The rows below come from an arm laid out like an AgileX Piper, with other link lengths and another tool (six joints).
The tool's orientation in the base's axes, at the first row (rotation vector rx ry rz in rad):
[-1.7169 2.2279 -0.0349]
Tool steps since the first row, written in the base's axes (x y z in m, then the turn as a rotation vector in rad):
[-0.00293 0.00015 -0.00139 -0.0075 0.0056 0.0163]
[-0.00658 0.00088 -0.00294 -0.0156 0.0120 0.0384]
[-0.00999 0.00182 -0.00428 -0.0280 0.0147 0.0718]
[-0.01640 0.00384 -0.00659 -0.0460 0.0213 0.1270]
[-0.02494 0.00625 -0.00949 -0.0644 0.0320 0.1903]
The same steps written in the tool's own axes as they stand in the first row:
[0.00084 0.00309 0.00055 -0.0076 0.0050 -0.0165]
[0.00133 0.00704 0.00116 -0.0171 0.0096 -0.0384]
[0.00152 0.01079 0.00167 -0.0250 0.0148 -0.0729]
[0.00159 0.01784 0.00248 -0.0405 0.0215 -0.1288]
[0.00190 0.02714 0.00335 -0.0618 0.0280 -0.1918]

